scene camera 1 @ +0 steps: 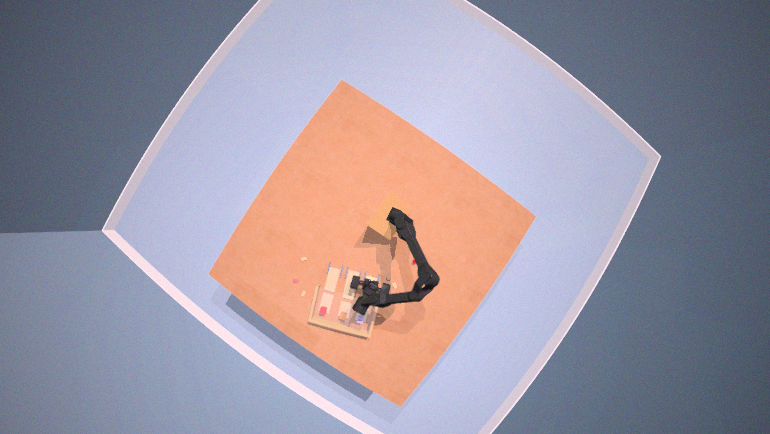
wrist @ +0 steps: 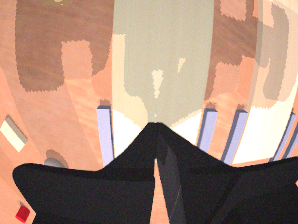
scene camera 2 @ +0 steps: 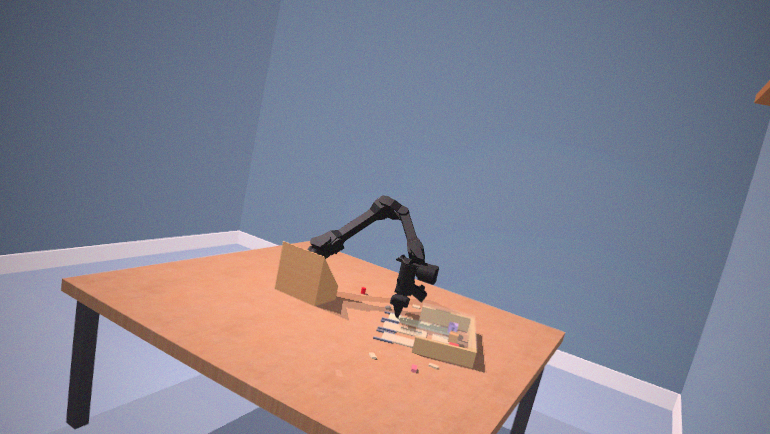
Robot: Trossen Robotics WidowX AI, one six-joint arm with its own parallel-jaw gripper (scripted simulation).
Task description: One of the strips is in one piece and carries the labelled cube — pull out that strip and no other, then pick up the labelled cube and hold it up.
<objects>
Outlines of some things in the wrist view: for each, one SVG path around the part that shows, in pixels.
My gripper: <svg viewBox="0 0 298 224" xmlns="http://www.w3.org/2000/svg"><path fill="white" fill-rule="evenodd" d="M12 171L13 183L23 194L29 206L35 210L36 217L33 218L32 224L150 224L154 190L156 190L156 177L154 177L154 164L156 163L158 173L160 173L161 189L165 198L166 212L168 212L166 216L169 218L169 224L298 224L298 186L295 184L298 181L298 156L287 157L287 159L269 161L269 163L246 165L246 167L238 168L230 167L229 164L225 164L225 161L222 163L220 159L217 160L216 157L210 156L209 153L201 151L201 148L198 148L197 145L190 143L180 133L177 133L170 127L166 127L162 123L146 124L142 131L138 133L136 139L126 147L125 151L118 153L116 159L109 161L108 165L102 167L100 171L56 168L33 163L17 165L17 168Z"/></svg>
A one-piece strip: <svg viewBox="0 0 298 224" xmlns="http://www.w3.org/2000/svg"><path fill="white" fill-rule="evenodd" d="M114 0L112 113L114 149L116 149L116 157L118 153L125 151L126 147L136 139L138 133L148 123L162 123L166 127L174 129L184 139L194 144L198 123L200 123L202 105L204 105L206 83L208 83L210 52L212 52L214 0Z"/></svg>
</objects>
